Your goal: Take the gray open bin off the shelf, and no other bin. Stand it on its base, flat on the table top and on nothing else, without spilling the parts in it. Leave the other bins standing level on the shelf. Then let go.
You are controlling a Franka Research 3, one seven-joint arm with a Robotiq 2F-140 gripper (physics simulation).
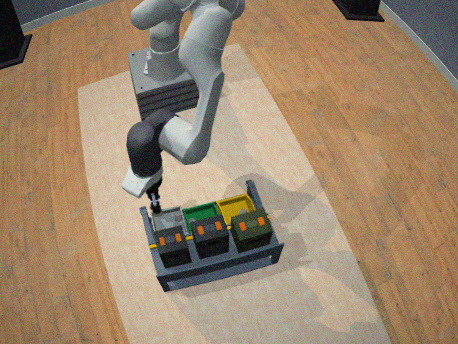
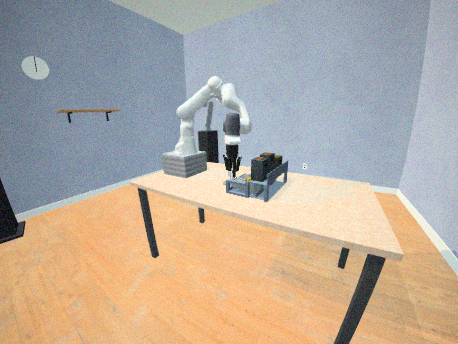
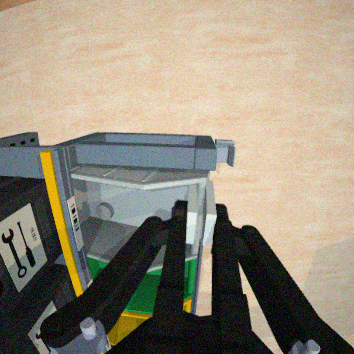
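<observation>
The gray open bin (image 1: 169, 218) (image 3: 137, 197) is in the end bay of the shelf (image 1: 220, 262) (image 2: 277, 175) (image 3: 155, 156), beside the green bin (image 1: 201, 211) (image 3: 146, 292). A round gray part (image 3: 104, 210) shows inside it. My gripper (image 1: 156, 210) (image 2: 233, 176) (image 3: 199, 191) points down and is shut on the gray bin's outer end wall, one finger inside and one outside. Whether the bin's base touches the shelf is hidden. The yellow bin (image 1: 234, 210) (image 3: 131, 327) stands beyond the green one.
Three dark boxes with orange latches (image 1: 174, 252) (image 1: 211, 241) (image 1: 251, 234) stand in a row on the shelf behind the open bins. A shelf side rail runs close along the gray bin. The shelf stands on the table top (image 1: 240, 312) (image 2: 325, 205) (image 3: 175, 65).
</observation>
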